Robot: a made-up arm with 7 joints. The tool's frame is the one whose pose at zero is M.
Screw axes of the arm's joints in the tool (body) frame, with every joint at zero. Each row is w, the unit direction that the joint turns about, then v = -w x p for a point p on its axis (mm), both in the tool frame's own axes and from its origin. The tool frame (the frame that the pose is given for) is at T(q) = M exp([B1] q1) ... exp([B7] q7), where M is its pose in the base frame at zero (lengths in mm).
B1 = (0, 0, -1, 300.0, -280.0, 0.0)
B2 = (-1, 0, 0, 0.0, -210.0, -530.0)
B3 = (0, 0, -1, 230.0, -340.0, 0.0)
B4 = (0, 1, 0, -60.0, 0.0, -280.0)
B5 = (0, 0, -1, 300.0, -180.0, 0.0)
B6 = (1, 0, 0, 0.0, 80.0, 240.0)
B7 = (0, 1, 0, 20.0, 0.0, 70.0)
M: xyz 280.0 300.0 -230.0 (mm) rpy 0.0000 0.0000 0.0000 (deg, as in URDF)
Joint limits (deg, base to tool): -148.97..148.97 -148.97..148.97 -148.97..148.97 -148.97..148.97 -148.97..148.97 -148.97..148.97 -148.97..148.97
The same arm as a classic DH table. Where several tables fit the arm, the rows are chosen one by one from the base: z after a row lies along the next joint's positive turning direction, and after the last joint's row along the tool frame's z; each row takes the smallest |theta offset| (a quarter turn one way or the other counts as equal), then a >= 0, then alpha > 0; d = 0 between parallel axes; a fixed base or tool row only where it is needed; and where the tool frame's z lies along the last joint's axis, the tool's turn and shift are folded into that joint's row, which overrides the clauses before.
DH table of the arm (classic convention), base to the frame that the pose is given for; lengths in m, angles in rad. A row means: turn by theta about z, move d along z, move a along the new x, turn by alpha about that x. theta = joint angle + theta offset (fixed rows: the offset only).
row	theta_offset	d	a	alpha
base (fixed)	0	0	0	3.1416
joint 1	1.5708	0.02	0.23	-1.5708
joint 2	0	0.06	-0.3	1.5708
joint 3	-1.5708	0.15	0.06	1.5708
joint 4	0	-0.07	0.1	-1.5708
joint 5	-1.5708	-0.02	0.06	-1.5708
joint 6	-1.5708	0.25	0.1	-1.5708
joint 7	1.5708	0.24	0.07	-1.5708
tool (fixed)	3.1416	0.02	0	0
Joint limits (rad, base to tool): -2.6..2.6 -2.6..2.6 -2.6..2.6 -2.6..2.6 -2.6..2.6 -2.6..2.6 -2.6..2.6

